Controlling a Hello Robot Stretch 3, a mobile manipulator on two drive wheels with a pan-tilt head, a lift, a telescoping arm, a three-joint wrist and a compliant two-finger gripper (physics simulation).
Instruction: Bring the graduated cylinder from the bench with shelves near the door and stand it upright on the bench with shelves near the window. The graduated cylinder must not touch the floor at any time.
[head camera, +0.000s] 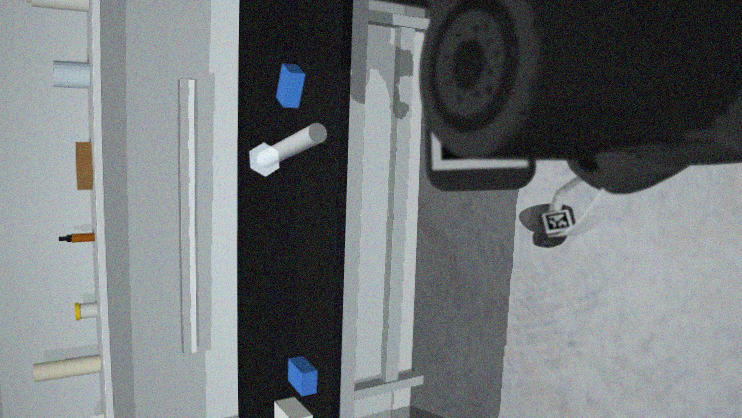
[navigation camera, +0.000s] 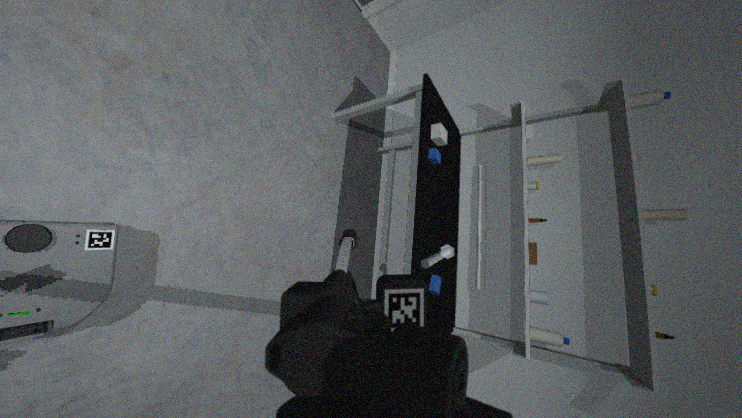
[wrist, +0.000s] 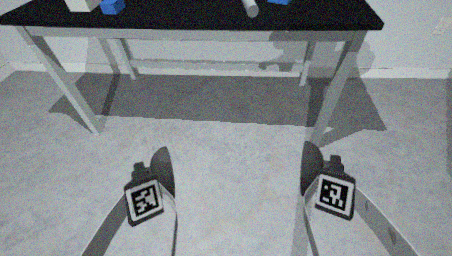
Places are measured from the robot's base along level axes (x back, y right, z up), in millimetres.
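Pixels of known places: gripper, fingertip midpoint: (navigation camera: 350, 270); robot's base at its link origin: (navigation camera: 30, 236).
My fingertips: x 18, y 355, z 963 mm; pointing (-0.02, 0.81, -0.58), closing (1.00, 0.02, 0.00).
Observation:
For each thing: its middle in the pictures, then the offset to it from my fingertips. Level surfaces: height alone.
- graduated cylinder at the middle of its body: (head camera: 288, 147) (navigation camera: 437, 257) dx +64, dy +970, dz -169 mm
- bench with shelves, surface height: dz -200 mm
- white box at the middle of its body: (navigation camera: 439, 135) dx -647, dy +997, dz -172 mm
The graduated cylinder (head camera: 297, 142) (navigation camera: 435, 257) (wrist: 250, 7) lies on its side on the black top of a bench with shelves (head camera: 290, 270) (navigation camera: 437, 207) (wrist: 200, 20). Its pale hexagonal base points to the wall and its tube end to the front edge. The wrist view cuts off the base. My gripper (head camera: 549, 231) (navigation camera: 349, 237) (wrist: 235, 161) is open and empty. It hangs over the floor in front of the bench, apart from the cylinder and lower than the bench top. No door or window shows, so I cannot tell which bench this is.
Blue blocks (head camera: 290, 87) (head camera: 302, 376) lie on either side of the cylinder, with a white box (head camera: 293, 409) (navigation camera: 438, 133) at the far end. A shelf (navigation camera: 524, 207) above holds bottles, a brown box and tubes. The bench's front legs (wrist: 62, 82) (wrist: 336, 87) border the space underneath. My base (navigation camera: 57, 280) shows at left.

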